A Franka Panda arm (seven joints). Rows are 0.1 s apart.
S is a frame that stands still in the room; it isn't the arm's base.
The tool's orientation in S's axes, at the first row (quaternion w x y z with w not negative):
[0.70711, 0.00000, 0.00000, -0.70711]
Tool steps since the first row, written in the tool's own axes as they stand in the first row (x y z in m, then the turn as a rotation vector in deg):
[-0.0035, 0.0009, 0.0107, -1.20, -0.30, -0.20]
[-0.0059, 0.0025, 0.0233, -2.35, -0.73, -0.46]
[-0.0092, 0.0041, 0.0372, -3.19, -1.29, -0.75]
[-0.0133, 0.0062, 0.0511, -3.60, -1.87, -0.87]
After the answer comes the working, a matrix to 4 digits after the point.
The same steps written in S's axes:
[0.0009, 0.0035, 0.0107, -0.30, 1.20, -0.20]
[0.0025, 0.0059, 0.0233, -0.73, 2.35, -0.46]
[0.0041, 0.0092, 0.0372, -1.29, 3.19, -0.75]
[0.0062, 0.0133, 0.0511, -1.87, 3.60, -0.87]

The tool's axes in the first row as the columns of a matrix, in S's axes (rounded; the answer above uses it unrounded):
[0.0000, 1.0000, 0.0000]
[-1.0000, 0.0000, 0.0000]
[0.0000, 0.0000, 1.0000]

